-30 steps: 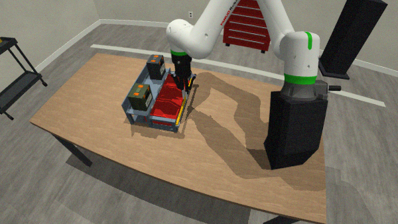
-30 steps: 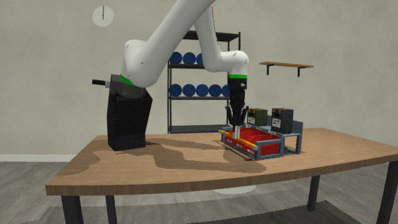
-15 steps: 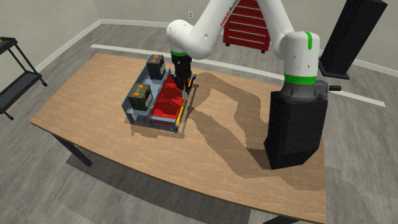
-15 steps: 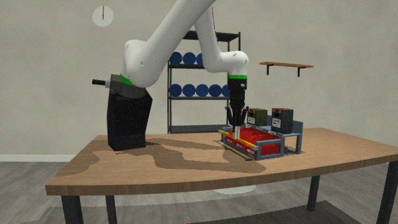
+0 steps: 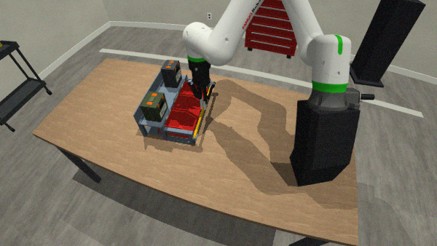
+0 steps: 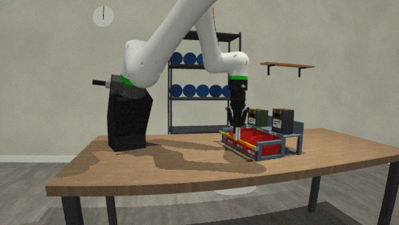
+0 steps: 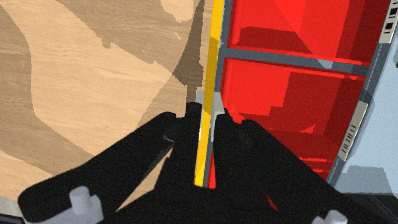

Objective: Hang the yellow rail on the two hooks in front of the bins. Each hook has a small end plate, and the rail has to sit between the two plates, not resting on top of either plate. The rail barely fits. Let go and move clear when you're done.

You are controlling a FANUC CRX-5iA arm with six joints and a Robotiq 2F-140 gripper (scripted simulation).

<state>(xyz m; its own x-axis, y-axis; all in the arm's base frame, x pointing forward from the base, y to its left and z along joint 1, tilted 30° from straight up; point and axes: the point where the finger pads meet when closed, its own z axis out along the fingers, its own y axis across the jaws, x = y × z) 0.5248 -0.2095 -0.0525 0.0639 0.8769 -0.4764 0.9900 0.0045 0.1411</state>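
Now: hand 30 mm above the yellow rail.
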